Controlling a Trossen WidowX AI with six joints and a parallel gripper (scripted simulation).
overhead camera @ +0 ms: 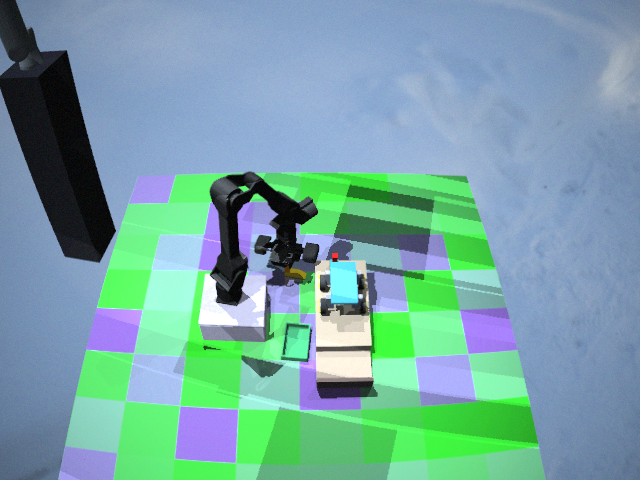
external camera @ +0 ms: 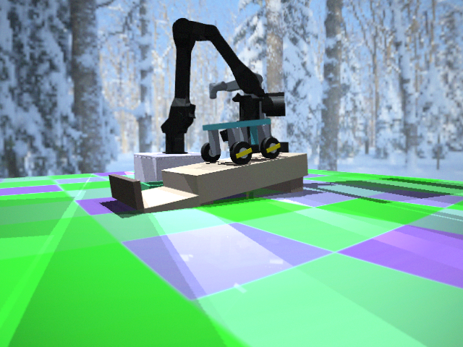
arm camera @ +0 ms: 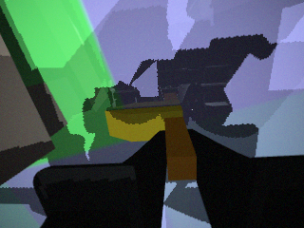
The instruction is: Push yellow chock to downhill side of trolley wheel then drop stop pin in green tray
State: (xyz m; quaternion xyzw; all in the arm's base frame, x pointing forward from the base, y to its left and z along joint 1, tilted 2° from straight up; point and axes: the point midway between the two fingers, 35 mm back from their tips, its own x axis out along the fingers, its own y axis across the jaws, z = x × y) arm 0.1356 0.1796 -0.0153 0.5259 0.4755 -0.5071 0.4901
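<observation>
Now: gripper tip 150 mm short of the red-headed stop pin, 100 mm below it and 40 mm to the left of it. The rest, counted from my gripper tip: yellow chock (20 mm ahead, 10 mm below); then beige ramp (180 mm ahead, 130 mm to the right, 20 mm above); then trolley (180 mm ahead, 130 mm to the right, 80 mm above).
</observation>
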